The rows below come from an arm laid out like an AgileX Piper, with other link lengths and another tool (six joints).
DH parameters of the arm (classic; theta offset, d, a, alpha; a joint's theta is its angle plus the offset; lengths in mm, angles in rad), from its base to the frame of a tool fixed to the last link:
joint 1: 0 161.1 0 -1.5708
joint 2: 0.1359 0 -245.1 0
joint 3: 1.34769 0 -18.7 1.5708
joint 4: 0 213.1 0 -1.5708
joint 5: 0 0 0 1.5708
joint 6: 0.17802 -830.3 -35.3 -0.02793
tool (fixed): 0 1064.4 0 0
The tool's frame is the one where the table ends.
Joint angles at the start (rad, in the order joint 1, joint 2, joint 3, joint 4, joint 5, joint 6):
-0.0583, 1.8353, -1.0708, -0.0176, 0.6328, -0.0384
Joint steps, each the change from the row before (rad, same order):
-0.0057, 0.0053, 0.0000, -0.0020, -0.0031, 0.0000
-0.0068, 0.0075, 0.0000, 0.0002, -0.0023, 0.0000
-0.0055, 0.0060, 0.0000, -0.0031, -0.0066, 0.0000
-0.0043, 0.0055, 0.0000, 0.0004, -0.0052, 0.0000
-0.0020, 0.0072, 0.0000, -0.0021, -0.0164, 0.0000
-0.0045, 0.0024, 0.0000, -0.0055, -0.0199, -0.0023
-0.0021, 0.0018, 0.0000, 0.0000, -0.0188, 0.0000
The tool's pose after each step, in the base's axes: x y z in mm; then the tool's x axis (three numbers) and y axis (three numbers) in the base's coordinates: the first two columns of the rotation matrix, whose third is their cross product. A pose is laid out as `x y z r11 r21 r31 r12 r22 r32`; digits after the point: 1 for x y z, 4 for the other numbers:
371.8 -1.3 50.1 -0.9491 0.1845 -0.2551 0.1783 0.9828 0.0475
371.4 -3.8 47.5 -0.9491 0.1912 -0.2501 0.1853 0.9815 0.0471
372.1 -6.2 45.9 -0.9484 0.1939 -0.2510 0.1887 0.9810 0.0449
372.6 -7.8 44.4 -0.9476 0.1982 -0.2507 0.1931 0.9801 0.0452
375.2 -8.9 43.2 -0.9452 0.1980 -0.2596 0.1930 0.9802 0.0449
379.0 -11.2 44.2 -0.9410 0.1948 -0.2768 0.1906 0.9808 0.0424
382.7 -12.2 45.5 -0.9358 0.1961 -0.2930 0.1915 0.9805 0.0445

